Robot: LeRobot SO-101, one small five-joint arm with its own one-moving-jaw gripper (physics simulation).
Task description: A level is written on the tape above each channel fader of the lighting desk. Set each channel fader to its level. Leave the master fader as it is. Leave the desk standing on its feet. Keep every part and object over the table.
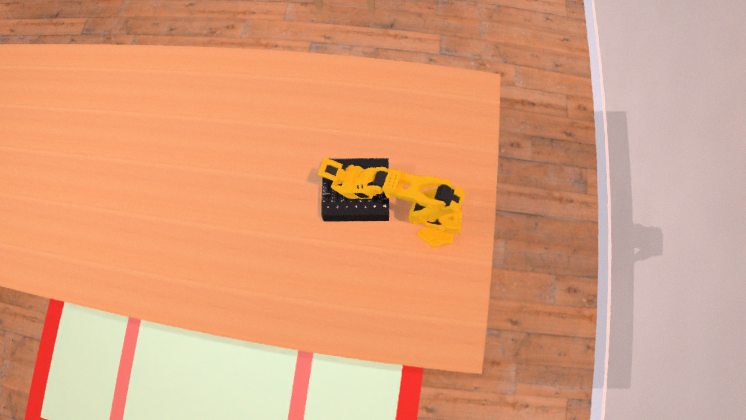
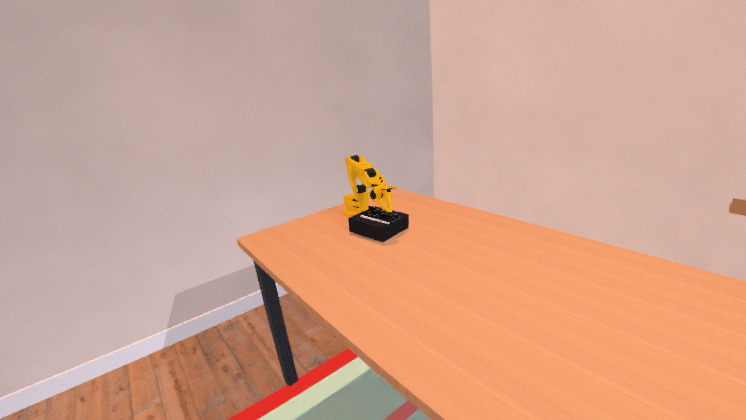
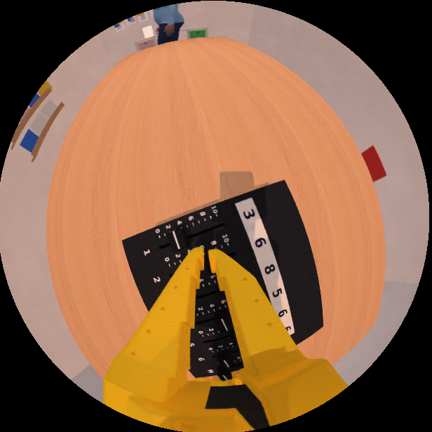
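Where they show: hand at its tool point: (image 1: 333,185) (image 2: 390,210); arm's base at its link origin: (image 1: 428,224).
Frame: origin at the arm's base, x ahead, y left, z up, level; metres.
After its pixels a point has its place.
Note:
The black lighting desk (image 1: 355,211) {x 0.178, y 0.006, z 0.055 m} (image 2: 378,225) {x 0.252, y -0.111, z 0.055 m} (image 3: 298,257) stands on the table near the arm's base. A white tape strip (image 3: 264,259) along its far side reads 3, 6, 8, 5, 6 and one more cut-off digit. Channel 1's fader cap (image 3: 175,240) sits near the 3 mark on its scale. My gripper (image 3: 204,254) (image 1: 348,194) (image 2: 385,207) is shut and empty. Its tips are down over the second channel's slot, and the fader cap there is hidden by the jaws. The jaws cover much of the lower channels.
The wooden table (image 1: 182,182) {x 0.656, y -0.030, z 0.000 m} (image 2: 521,313) {x 0.779, y -0.147, z 0.000 m} (image 3: 181,120) stretches far to the left of the desk. The arm's base (image 1: 438,224) {x -0.018, y 0.013, z 0.057 m} stands close to the table's right edge. A rug (image 1: 182,376) lies on the floor below the table.

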